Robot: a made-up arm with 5 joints.
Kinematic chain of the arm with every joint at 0, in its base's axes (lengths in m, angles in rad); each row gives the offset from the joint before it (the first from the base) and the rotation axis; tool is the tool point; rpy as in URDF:
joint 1: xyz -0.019 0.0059 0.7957 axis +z
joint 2: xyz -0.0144 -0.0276 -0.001 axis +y
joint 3: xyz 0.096 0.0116 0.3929 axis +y
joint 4: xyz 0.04 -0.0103 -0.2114 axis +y
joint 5: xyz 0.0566 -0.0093 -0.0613 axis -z
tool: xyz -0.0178 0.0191 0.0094 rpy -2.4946 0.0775 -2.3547
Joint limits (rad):
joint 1: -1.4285..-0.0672
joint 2: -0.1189..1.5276
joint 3: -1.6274..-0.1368
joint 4: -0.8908..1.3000
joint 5: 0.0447..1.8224
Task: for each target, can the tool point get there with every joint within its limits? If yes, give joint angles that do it. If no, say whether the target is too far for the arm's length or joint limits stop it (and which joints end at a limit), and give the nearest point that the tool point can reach.
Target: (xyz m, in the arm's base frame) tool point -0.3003 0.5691 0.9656
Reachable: no: joint limits stop it (at a limit: joint 1, joint 2, joint 3, joint 4) | nearest point 0.0849 -0.0127 0.9357 | short by 0.698 m
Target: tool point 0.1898 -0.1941 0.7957
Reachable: yes | joints -0.7233 0.5622 -0.5142 0.9269 0.3299
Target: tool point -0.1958 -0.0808 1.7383
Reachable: no: too far | nearest point -0.0132 -0.1975 1.3614 | short by 0.435 m
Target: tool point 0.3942 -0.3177 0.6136
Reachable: yes | joints -0.6464 1.1466 -1.4830 0.7090 0.7579
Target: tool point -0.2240 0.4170 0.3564
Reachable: no: joint limits stop it (at a limit: joint 1, joint 2) | nearest point 0.0990 -0.0173 0.5619 | short by 0.579 m
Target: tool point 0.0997 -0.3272 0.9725
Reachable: yes | joints -1.1719 0.1562 -0.5587 -0.0090 1.6814
